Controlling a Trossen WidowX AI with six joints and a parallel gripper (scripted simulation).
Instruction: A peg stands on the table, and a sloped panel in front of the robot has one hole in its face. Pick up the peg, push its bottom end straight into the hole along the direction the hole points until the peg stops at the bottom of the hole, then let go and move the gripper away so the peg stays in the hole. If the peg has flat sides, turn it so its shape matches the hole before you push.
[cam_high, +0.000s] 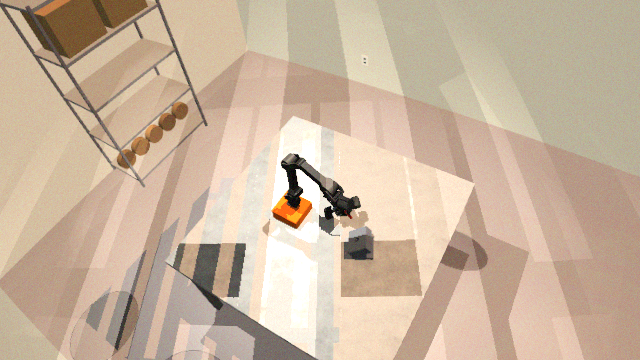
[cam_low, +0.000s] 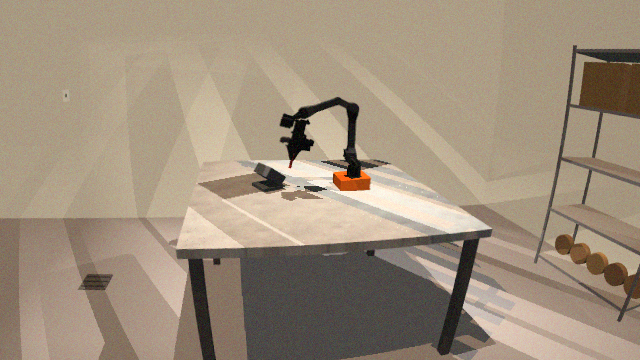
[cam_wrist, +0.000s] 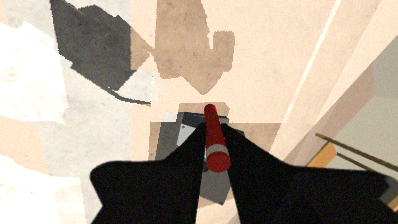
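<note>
The grey sloped panel lies 9 cm below my gripper tip, 9 cm ahead of it and 8 cm to the right of it. The rest, counted from my gripper tip: red peg (2 cm above).
</note>
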